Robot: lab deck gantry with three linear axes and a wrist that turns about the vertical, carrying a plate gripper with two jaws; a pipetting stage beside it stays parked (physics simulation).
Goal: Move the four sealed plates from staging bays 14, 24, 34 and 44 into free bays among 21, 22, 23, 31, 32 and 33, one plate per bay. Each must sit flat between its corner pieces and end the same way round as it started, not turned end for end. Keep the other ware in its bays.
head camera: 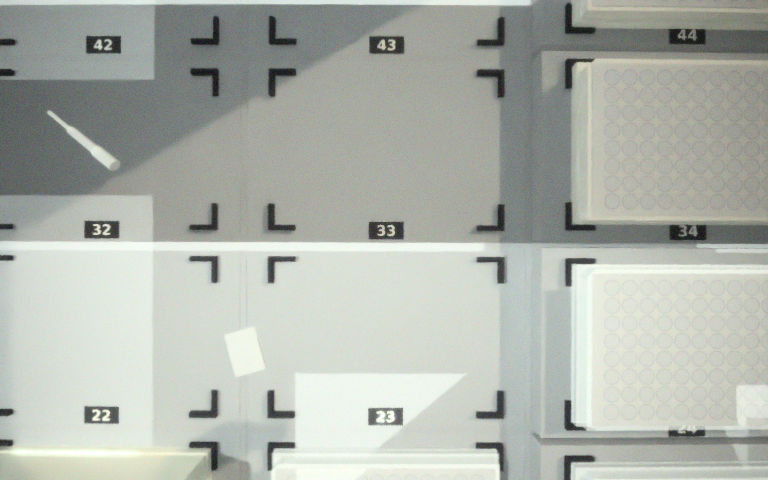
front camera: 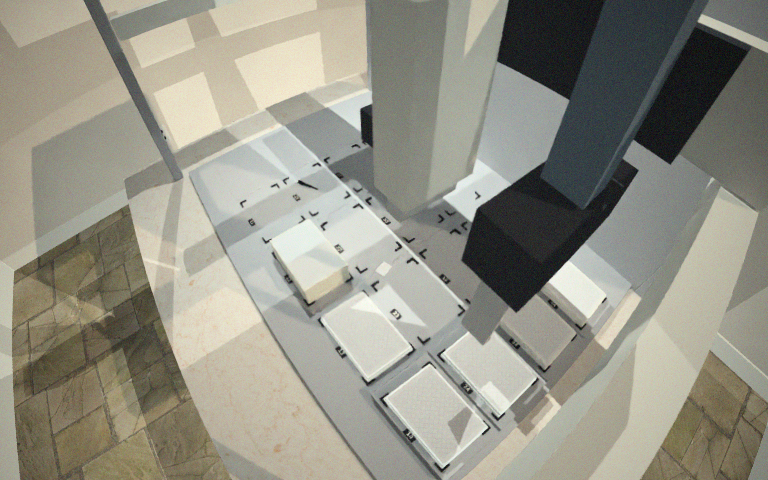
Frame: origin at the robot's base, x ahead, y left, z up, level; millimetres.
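Where they show: gripper, fingertip midpoint: (front camera: 504,305); robot's base at its link origin: (front camera: 241,203).
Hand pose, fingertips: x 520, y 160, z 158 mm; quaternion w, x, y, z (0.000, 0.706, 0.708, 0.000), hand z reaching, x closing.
Each offset is from my fingertips to the top centre of the thing.
A sealed plate @(129 mm down, 36 mm ahead, 117 mm right) (front camera: 436,413) (head camera: 679,473) sits in bay 14, and another sealed plate @(129 mm down, 36 mm ahead, 10 mm right) (front camera: 481,367) (head camera: 673,345) lies flat in bay 24. The sealed plate @(129 mm down, 36 mm ahead, 97 mm left) (front camera: 543,333) (head camera: 673,141) in bay 34 is partly behind the gripper in the front view. The sealed plate @(129 mm down, 36 mm ahead, 204 mm left) (front camera: 580,291) (head camera: 679,12) in bay 44 is at the far right, its edge showing at the top right of the head view. My gripper (front camera: 518,316) is open, above the area of bays 24 and 34. One jaw shows at the body's near end; the black body hides the other. Its height is unclear.
A pale block @(116 mm down, 292 mm back, 117 mm right) (front camera: 308,260) (head camera: 101,466) fills bay 12; a white plate @(143 mm down, 128 mm back, 117 mm right) (front camera: 368,336) (head camera: 368,473) sits in bay 13. A white card @(157 mm down, 208 mm back, 19 mm right) (front camera: 383,268) (head camera: 244,350) lies between bays 22 and 23. A white pen-like tool @(150 mm down, 302 mm back, 103 mm left) (head camera: 84,141) lies in bay 32, a dark one @(150 mm down, 470 mm back, 20 mm right) (front camera: 307,183) in bay 21.
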